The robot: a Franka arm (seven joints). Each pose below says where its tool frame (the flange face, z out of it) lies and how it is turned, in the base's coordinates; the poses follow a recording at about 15 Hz.
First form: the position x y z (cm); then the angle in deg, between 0 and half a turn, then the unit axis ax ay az.
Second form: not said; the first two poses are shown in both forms.
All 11 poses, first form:
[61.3 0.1 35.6 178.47 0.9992 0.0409 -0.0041]
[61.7 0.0 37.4 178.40 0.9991 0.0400 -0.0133]
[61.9 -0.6 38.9 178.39 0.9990 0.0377 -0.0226]
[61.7 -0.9 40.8 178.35 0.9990 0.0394 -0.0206]
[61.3 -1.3 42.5 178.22 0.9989 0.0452 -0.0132]
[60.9 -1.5 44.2 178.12 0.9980 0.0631 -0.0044]
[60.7 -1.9 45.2 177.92 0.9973 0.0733 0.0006]
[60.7 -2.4 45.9 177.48 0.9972 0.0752 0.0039]
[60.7 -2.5 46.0 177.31 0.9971 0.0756 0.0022]
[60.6 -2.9 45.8 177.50 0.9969 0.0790 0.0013]
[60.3 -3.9 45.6 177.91 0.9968 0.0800 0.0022]
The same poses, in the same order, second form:
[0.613 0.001 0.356 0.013 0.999 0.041 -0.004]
[0.617 0.000 0.374 0.014 0.999 0.040 -0.013]
[0.619 -0.006 0.389 0.014 0.999 0.038 -0.023]
[0.617 -0.009 0.408 0.014 0.999 0.039 -0.021]
[0.613 -0.013 0.425 0.016 0.999 0.045 -0.013]
[0.609 -0.015 0.442 0.016 0.998 0.063 -0.004]
[0.607 -0.019 0.452 0.018 0.997 0.073 0.001]
[0.607 -0.024 0.459 0.022 0.997 0.075 0.004]
[0.607 -0.025 0.460 0.023 0.997 0.076 0.002]
[0.606 -0.029 0.458 0.022 0.997 0.079 0.001]
[0.603 -0.039 0.456 0.018 0.997 0.080 0.002]

